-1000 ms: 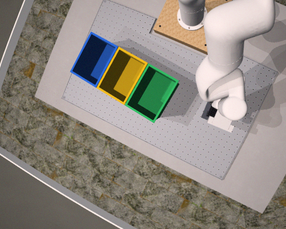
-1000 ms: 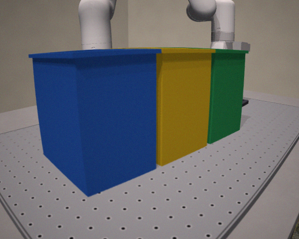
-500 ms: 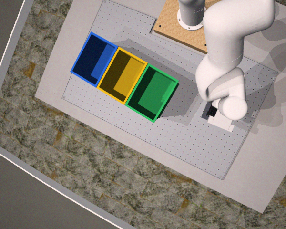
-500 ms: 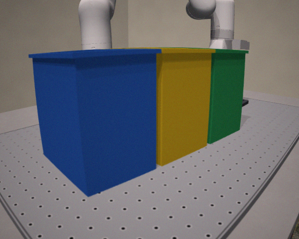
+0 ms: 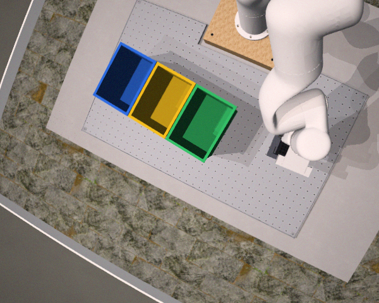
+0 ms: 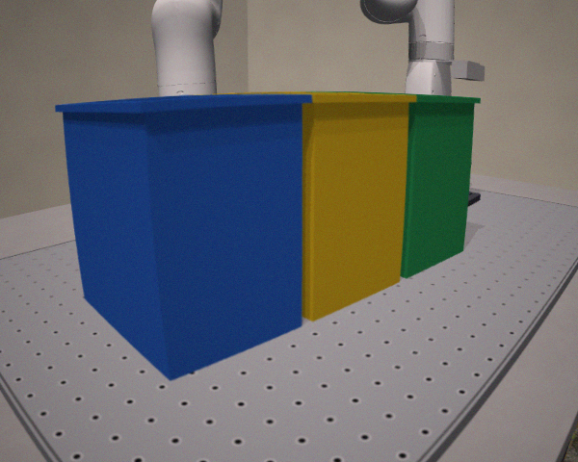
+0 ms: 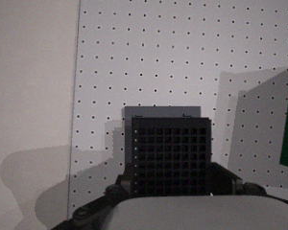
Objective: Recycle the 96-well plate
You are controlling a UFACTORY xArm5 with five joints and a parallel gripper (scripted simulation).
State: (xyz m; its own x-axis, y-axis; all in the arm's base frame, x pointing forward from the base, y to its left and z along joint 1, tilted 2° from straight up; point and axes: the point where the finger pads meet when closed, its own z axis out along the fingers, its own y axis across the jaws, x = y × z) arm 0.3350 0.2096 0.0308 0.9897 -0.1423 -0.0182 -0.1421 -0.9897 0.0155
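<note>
Right now the grey plate nest is 70 mm below my hand. Round my hand: 96-well plate: 10 mm below; then green bin: 280 mm to the right, 20 mm ahead, 10 mm above; then yellow bin: 410 mm to the right, 20 mm behind, 10 mm above.
</note>
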